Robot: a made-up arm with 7 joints. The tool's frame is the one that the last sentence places. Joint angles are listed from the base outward.
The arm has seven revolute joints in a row. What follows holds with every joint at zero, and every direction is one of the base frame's.
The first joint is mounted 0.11 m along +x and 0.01 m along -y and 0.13 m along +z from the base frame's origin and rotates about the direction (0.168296, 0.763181, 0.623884).
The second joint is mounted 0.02 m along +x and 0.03 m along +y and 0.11 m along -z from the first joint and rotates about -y.
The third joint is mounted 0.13 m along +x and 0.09 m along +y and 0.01 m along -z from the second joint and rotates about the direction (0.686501, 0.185, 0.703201).
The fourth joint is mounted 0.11 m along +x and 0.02 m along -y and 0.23 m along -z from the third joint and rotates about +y.
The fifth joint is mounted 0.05 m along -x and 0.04 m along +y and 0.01 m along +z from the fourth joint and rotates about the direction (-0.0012, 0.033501, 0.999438).
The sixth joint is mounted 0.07 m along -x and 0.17 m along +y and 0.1 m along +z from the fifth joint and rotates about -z.
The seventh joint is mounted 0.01 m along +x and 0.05 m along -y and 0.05 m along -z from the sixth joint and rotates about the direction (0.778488, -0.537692, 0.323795).
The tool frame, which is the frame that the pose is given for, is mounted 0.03 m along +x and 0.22 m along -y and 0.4 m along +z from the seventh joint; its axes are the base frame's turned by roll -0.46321, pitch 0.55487 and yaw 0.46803 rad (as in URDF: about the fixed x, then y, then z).
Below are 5 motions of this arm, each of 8 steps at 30 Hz.
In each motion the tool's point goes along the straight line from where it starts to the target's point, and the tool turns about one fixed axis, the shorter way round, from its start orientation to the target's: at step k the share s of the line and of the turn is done. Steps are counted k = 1, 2, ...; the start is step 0. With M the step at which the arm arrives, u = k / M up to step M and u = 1 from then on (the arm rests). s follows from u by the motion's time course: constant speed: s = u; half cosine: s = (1 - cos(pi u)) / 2; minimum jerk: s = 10 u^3 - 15 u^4 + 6 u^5.
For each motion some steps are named. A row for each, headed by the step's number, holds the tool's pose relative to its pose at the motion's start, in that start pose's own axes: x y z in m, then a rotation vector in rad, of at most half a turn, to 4 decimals.
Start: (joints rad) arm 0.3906 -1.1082 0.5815 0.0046 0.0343 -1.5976 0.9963
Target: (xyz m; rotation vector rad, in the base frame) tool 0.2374 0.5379 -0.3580 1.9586 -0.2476 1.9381
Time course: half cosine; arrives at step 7
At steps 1, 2, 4, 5, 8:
1: 0.0046 -0.0008 0.0070 -0.0043 0.0187 0.0036
2: 0.0176 -0.0029 0.0265 -0.0163 0.0711 0.0137
4: 0.0572 -0.0094 0.0860 -0.0528 0.2307 0.0445
5: 0.0759 -0.0125 0.1142 -0.0702 0.3064 0.0590
8: 0.0935 -0.0153 0.1407 -0.0864 0.3775 0.0727

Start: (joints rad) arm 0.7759 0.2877 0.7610 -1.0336 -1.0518 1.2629 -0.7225
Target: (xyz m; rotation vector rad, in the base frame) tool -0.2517 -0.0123 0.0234 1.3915 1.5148 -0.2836
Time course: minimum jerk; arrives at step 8
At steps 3, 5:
3: 0.0232 -0.0106 -0.0218 0.0399 -0.0609 0.0744
5: 0.0611 -0.0279 -0.0574 0.1051 -0.1605 0.1958

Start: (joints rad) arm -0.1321 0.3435 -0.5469 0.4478 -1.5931 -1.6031 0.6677
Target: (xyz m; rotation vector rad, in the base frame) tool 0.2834 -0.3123 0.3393 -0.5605 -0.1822 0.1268
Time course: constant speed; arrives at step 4
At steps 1, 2, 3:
1: -0.0097 -0.0002 0.0068 -0.0185 -0.0205 -0.0145
2: -0.0194 -0.0003 0.0136 -0.0371 -0.0410 -0.0290
3: -0.0291 -0.0005 0.0204 -0.0556 -0.0614 -0.0435

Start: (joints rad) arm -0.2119 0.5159 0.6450 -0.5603 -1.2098 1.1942 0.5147
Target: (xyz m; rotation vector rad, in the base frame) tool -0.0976 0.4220 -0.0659 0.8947 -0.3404 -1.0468
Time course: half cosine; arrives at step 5
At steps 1, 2, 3, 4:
1: 0.0008 -0.0018 -0.0012 -0.0002 -0.0037 0.0051
2: 0.0030 -0.0064 -0.0044 -0.0008 -0.0135 0.0184
3: 0.0057 -0.0122 -0.0083 -0.0015 -0.0256 0.0348
4: 0.0079 -0.0168 -0.0115 -0.0020 -0.0354 0.0480

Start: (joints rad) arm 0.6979 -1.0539 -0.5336 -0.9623 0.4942 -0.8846 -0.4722
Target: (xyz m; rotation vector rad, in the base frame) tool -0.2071 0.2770 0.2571 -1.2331 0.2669 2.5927
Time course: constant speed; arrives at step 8
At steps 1, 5, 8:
1: -0.0071 0.0075 0.0027 -0.0001 -0.0108 0.0034
5: -0.0357 0.0374 0.0136 -0.0003 -0.0540 0.0169
8: -0.0571 0.0598 0.0218 -0.0005 -0.0864 0.0271

